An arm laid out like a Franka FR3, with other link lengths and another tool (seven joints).
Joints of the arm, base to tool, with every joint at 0 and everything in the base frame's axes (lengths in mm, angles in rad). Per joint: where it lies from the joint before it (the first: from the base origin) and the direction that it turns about. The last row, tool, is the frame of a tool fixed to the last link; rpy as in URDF.
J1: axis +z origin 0 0 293
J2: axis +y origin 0 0 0
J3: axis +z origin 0 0 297
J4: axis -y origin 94 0 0
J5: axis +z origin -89.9 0 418.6
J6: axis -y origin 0 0 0
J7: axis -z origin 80.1 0 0
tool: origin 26 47 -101.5 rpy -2.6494 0 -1.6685
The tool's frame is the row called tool.
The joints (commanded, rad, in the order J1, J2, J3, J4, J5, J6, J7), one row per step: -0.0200, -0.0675, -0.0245, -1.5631, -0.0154, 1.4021, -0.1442; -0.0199, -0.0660, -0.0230, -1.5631, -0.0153, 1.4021, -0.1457; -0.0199, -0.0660, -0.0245, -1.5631, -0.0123, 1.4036, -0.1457; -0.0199, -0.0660, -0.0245, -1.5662, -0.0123, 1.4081, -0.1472; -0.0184, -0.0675, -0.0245, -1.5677, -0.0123, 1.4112, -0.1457; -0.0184, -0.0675, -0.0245, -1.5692, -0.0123, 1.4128, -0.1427; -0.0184, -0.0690, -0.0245, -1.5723, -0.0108, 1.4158, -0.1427; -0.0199, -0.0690, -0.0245, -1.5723, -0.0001, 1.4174, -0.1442; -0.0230, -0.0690, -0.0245, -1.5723, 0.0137, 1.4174, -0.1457; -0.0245, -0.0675, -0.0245, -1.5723, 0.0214, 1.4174, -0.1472; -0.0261, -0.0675, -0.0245, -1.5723, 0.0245, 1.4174, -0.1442; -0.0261, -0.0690, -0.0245, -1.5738, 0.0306, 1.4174, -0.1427; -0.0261, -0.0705, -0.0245, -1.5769, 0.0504, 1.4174, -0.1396; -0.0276, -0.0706, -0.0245, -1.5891, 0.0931, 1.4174, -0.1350; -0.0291, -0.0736, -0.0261, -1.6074, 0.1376, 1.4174, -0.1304
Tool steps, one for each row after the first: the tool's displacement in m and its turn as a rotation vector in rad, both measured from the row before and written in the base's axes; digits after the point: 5 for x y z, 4 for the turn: 0.00036, 0.00098, -0.00085, 0.0002, 0.0015, 0.0031; 0.00020, -0.00055, 0.00028, 0.0030, -0.0016, -0.0013; 0.00045, 0.00001, -0.00114, 0.0001, -0.0014, 0.0015; -0.00007, 0.00083, 0.00038, -0.0002, -0.0031, 0.0000; 0.00034, -0.00007, -0.00062, -0.0003, -0.0001, -0.0030; -0.00011, 0.00017, -0.00035, 0.0015, -0.0015, 0.0001; 0.00016, 0.00040, 0.00068, 0.0107, -0.0021, 0.0007; 0.00003, -0.00017, 0.00071, 0.0139, -0.0007, -0.0007; 0.00045, 0.00004, -0.00045, 0.0078, 0.0011, 0.0005; 0.00019, -0.00063, 0.00015, 0.0028, -0.0001, -0.0044; -0.00037, 0.00068, 0.00043, 0.0060, -0.0003, -0.0011; -0.00024, 0.00219, 0.00038, 0.0196, 0.0007, -0.0018; 0.00043, 0.00381, -0.00360, 0.0428, 0.0102, -0.0036; -0.00040, 0.00297, -0.00468, 0.0449, 0.0134, -0.0056
